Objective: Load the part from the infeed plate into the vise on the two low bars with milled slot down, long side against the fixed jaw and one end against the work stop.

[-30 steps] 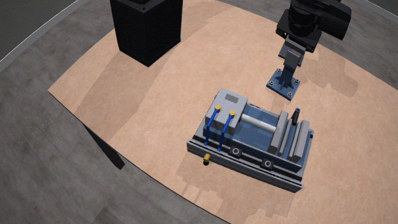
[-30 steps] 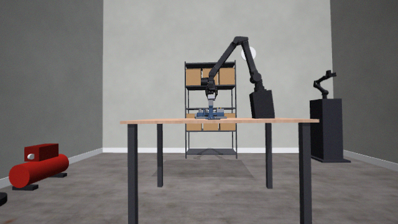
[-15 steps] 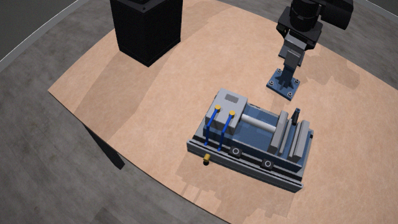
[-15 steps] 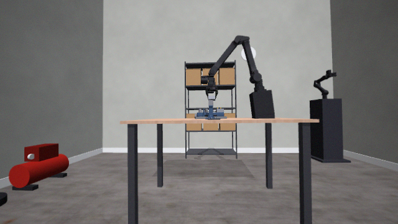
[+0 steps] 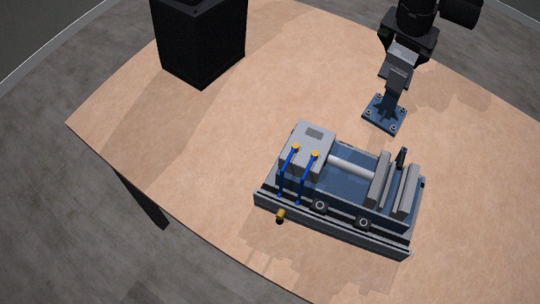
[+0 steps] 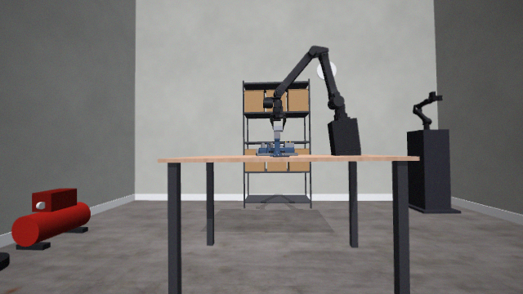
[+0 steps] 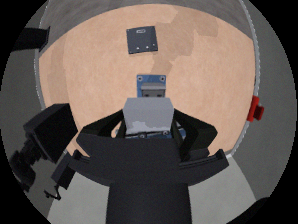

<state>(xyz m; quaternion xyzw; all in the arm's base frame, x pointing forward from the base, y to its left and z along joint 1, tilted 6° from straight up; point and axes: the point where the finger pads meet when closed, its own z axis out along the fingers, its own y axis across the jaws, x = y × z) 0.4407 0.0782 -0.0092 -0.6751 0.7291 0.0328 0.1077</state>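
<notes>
The grey part is 10 mm below my hand. The rest, counted from my hand: grey plate (180 mm below, 170 mm to the left, 10 mm behind); then moving jaw (220 mm to the right, 100 mm below, 50 mm ahead); then work stop (170 mm to the right, 90 mm below, 70 mm ahead).
</notes>
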